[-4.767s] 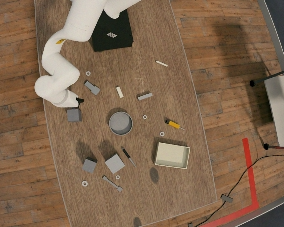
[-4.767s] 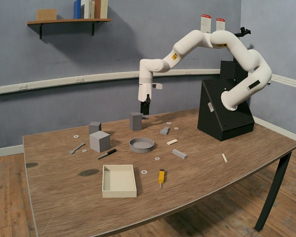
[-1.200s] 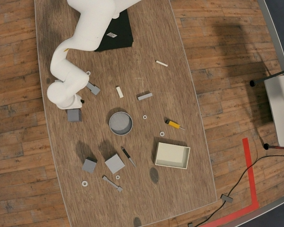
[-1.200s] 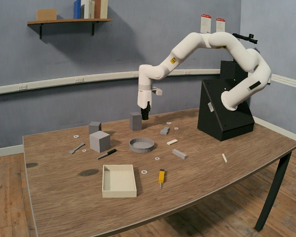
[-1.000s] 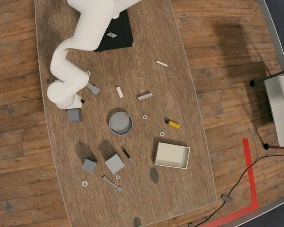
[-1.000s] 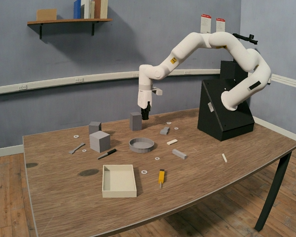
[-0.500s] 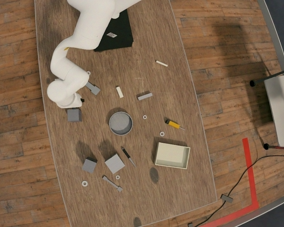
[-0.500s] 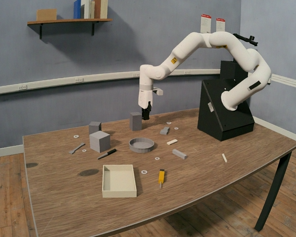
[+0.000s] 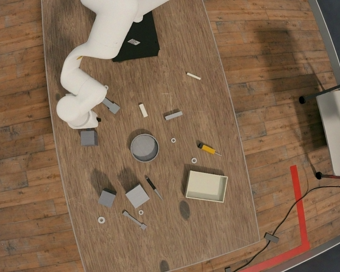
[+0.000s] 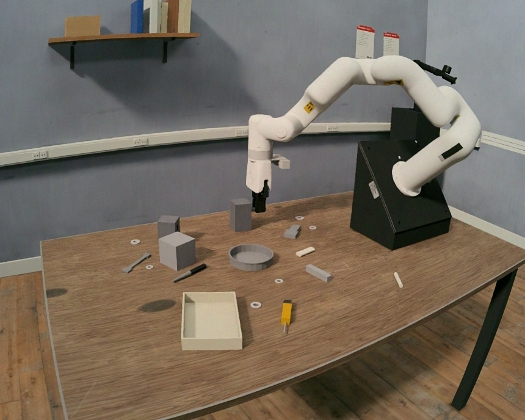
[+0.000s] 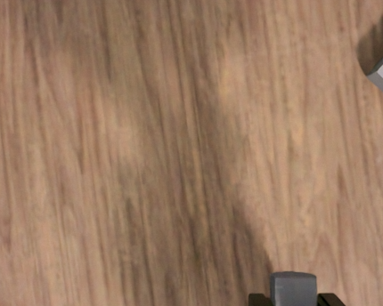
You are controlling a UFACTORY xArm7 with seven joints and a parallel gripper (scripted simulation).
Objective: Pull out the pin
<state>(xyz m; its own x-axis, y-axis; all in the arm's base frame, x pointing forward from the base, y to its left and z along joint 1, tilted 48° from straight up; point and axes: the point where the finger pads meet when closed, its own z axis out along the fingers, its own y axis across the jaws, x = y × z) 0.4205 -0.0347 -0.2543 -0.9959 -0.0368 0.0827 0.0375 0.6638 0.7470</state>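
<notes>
The tall grey block is 5 cm ahead of my hand and 2 cm below it. Round my hand: grey pin 1 cm ahead, 1 cm below; round grey dish 12 cm ahead, 22 cm to the left, 6 cm below; white cylinder 4 cm behind, 23 cm to the left, 7 cm below.
</notes>
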